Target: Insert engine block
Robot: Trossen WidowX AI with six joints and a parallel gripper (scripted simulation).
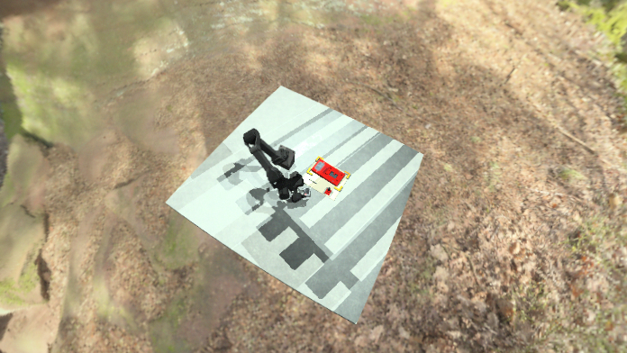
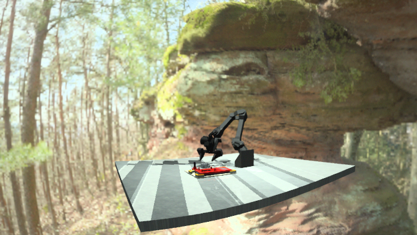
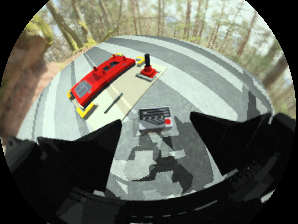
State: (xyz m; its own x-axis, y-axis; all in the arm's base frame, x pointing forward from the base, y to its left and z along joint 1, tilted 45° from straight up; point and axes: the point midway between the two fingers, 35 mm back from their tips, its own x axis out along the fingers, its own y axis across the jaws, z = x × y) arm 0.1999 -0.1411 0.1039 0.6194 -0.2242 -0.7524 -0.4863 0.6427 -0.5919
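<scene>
Right now the grey engine block is 4 cm below my gripper tip, 1 cm to the left of it and 1 cm ahead of it.
</scene>
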